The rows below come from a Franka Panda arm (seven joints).
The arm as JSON. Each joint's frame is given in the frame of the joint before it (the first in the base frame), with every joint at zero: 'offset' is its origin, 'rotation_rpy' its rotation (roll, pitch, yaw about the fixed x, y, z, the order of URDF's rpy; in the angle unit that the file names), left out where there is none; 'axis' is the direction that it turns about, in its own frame. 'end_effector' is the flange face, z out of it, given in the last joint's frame.
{
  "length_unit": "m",
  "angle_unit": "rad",
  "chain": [
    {
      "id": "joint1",
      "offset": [
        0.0,
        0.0,
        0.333
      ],
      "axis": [
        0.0,
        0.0,
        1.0
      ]
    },
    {
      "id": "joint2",
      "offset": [
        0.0,
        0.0,
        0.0
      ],
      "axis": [
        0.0,
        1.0,
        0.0
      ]
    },
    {
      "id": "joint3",
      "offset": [
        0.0,
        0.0,
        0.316
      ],
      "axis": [
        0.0,
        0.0,
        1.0
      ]
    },
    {
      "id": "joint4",
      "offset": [
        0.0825,
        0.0,
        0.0
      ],
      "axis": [
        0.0,
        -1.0,
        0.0
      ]
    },
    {
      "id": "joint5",
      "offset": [
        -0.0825,
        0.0,
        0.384
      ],
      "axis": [
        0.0,
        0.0,
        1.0
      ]
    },
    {
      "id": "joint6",
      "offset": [
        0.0,
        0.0,
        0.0
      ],
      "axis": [
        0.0,
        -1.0,
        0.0
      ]
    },
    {
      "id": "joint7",
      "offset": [
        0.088,
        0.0,
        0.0
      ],
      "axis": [
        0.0,
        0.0,
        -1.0
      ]
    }
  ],
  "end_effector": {
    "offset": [
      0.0,
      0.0,
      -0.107
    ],
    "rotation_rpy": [
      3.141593,
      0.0,
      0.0
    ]
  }
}
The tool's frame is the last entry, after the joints.
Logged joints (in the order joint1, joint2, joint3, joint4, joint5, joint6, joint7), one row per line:
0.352 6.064 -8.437 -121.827 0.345 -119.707 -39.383
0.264 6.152 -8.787 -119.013 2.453 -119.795 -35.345
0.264 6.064 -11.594 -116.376 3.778 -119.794 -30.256
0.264 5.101 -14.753 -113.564 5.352 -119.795 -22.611
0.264 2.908 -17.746 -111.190 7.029 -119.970 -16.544
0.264 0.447 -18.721 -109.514 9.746 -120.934 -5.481
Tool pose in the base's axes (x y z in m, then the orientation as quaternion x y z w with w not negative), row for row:
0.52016 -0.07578 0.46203 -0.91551 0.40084 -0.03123 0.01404
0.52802 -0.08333 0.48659 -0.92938 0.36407 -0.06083 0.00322
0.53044 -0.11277 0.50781 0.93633 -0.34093 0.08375 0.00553
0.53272 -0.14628 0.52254 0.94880 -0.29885 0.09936 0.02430
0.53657 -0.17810 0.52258 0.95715 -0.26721 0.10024 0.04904
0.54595 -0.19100 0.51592 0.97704 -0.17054 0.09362 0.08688
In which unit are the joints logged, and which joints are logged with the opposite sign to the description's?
The joints are logged in degrees. Opposite sign: joint2, joint5, joint6, joint7.
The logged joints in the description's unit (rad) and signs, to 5 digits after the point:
0.00614 -0.10584 -0.14725 -2.12628 -0.00602 2.08928 0.68736
0.00461 -0.10737 -0.15336 -2.07717 -0.04281 2.09082 0.61689
0.00461 -0.10584 -0.20235 -2.03114 -0.06594 2.09080 0.52807
0.00461 -0.08903 -0.25749 -1.98207 -0.09341 2.09082 0.39464
0.00461 -0.05075 -0.30973 -1.94063 -0.12268 2.09387 0.28875
0.00461 -0.00780 -0.32674 -1.91138 -0.17010 2.11070 0.09566

